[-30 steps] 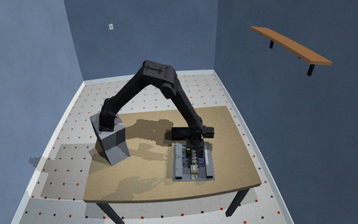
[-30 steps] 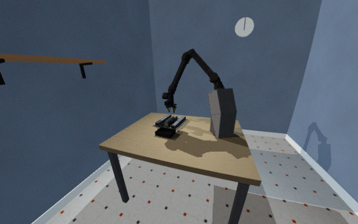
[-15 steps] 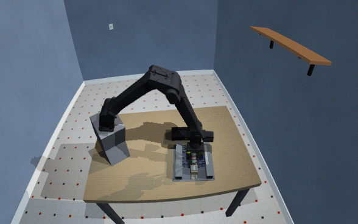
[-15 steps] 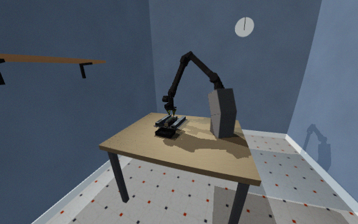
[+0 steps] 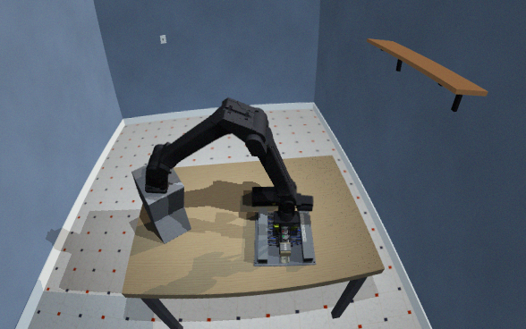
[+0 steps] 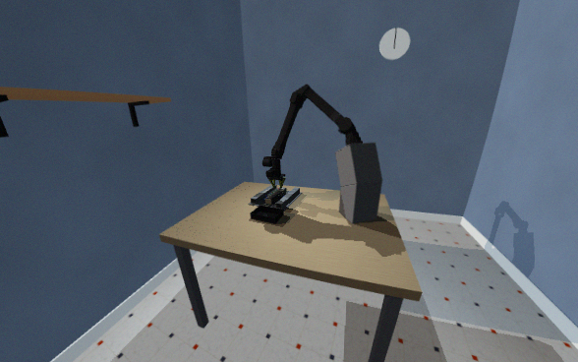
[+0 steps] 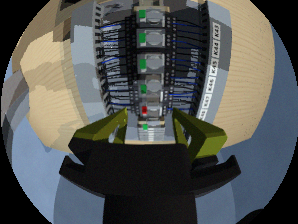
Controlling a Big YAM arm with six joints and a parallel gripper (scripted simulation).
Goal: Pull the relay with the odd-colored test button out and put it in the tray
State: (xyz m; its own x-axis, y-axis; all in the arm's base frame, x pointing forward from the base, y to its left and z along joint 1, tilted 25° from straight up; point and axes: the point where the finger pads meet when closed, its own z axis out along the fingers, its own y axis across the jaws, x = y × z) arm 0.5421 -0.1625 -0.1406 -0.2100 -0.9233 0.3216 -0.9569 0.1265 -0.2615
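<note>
Right now my hand is 30 mm above the relay. Round my hand: black tray (10 mm behind, 280 mm to the left, 60 mm below).
</note>
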